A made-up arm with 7 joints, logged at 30 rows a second.
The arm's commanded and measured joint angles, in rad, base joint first. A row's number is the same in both.
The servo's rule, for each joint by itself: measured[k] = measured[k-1] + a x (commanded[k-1-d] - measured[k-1]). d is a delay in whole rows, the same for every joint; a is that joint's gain. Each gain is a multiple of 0.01, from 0.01 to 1. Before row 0 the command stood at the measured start. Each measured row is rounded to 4 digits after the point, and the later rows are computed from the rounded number. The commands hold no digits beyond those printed.
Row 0, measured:
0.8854, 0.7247, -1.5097, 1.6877, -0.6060, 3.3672, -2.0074
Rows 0 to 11, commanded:
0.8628, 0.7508, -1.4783, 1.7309, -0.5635, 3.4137, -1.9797
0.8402, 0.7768, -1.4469, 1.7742, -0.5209, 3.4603, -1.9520
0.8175, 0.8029, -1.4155, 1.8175, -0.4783, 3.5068, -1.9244
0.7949, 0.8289, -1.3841, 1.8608, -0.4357, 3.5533, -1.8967
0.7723, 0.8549, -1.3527, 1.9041, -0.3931, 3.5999, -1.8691
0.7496, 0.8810, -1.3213, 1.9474, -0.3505, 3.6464, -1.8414
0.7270, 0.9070, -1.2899, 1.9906, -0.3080, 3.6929, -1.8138
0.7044, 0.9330, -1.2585, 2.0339, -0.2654, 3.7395, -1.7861
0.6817, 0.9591, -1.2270, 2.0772, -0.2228, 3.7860, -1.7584
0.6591, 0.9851, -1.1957, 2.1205, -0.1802, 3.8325, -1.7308
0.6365, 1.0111, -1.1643, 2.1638, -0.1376, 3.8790, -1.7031
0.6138, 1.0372, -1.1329, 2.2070, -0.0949, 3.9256, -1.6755
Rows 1 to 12, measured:
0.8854, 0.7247, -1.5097, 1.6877, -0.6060, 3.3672, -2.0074
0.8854, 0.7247, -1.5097, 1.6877, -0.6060, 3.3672, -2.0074
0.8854, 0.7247, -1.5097, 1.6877, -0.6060, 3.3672, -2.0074
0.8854, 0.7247, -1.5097, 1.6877, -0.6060, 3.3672, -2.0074
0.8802, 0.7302, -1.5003, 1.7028, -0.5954, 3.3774, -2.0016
0.8710, 0.7400, -1.4843, 1.7278, -0.5768, 3.3956, -1.9912
0.8587, 0.7532, -1.4637, 1.7592, -0.5522, 3.4201, -1.9772
0.8440, 0.7691, -1.4398, 1.7948, -0.5231, 3.4494, -1.9603
0.8275, 0.7871, -1.4137, 1.8331, -0.4906, 3.4825, -1.9411
0.8096, 0.8068, -1.3860, 1.8731, -0.4556, 3.5186, -1.9202
0.7906, 0.8278, -1.3572, 1.9142, -0.4187, 3.5569, -1.8979
0.7708, 0.8499, -1.3276, 1.9561, -0.3804, 3.5971, -1.8744
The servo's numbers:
d 4
a 0.23 0.21 0.30 0.35 0.25 0.22 0.21

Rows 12 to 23, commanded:
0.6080, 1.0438, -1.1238, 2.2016, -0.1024, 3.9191, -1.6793
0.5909, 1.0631, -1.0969, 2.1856, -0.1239, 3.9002, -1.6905
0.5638, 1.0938, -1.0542, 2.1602, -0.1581, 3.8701, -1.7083
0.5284, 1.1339, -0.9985, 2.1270, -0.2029, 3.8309, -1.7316
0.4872, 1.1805, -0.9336, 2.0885, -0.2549, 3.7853, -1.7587
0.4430, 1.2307, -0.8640, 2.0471, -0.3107, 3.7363, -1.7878
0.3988, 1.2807, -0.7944, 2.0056, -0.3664, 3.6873, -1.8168
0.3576, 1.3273, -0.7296, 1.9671, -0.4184, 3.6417, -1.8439
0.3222, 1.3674, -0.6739, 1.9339, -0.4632, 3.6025, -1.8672
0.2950, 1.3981, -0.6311, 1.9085, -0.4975, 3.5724, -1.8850
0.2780, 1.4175, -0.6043, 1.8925, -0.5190, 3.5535, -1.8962
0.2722, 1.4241, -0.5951, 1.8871, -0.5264, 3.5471, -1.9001
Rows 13 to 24, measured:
0.7503, 0.8728, -1.2974, 1.9985, -0.3410, 3.6387, -1.8500
0.7293, 0.8964, -1.2669, 2.0412, -0.3008, 3.6813, -1.8250
0.7080, 0.9205, -1.2361, 2.0841, -0.2600, 3.7248, -1.7994
0.6863, 0.9450, -1.2051, 2.1271, -0.2187, 3.7690, -1.7734
0.6683, 0.9657, -1.1807, 2.1532, -0.1896, 3.8020, -1.7536
0.6505, 0.9862, -1.1556, 2.1645, -0.1732, 3.8236, -1.7403
0.6306, 1.0088, -1.1252, 2.1630, -0.1694, 3.8338, -1.7336
0.6071, 1.0351, -1.0872, 2.1504, -0.1778, 3.8332, -1.7332
0.5795, 1.0656, -1.0411, 2.1287, -0.1971, 3.8227, -1.7386
0.5481, 1.1003, -0.9880, 2.1001, -0.2255, 3.8037, -1.7489
0.5138, 1.1382, -0.9299, 2.0670, -0.2607, 3.7781, -1.7632
0.4779, 1.1779, -0.8698, 2.0320, -0.3001, 3.7481, -1.7801

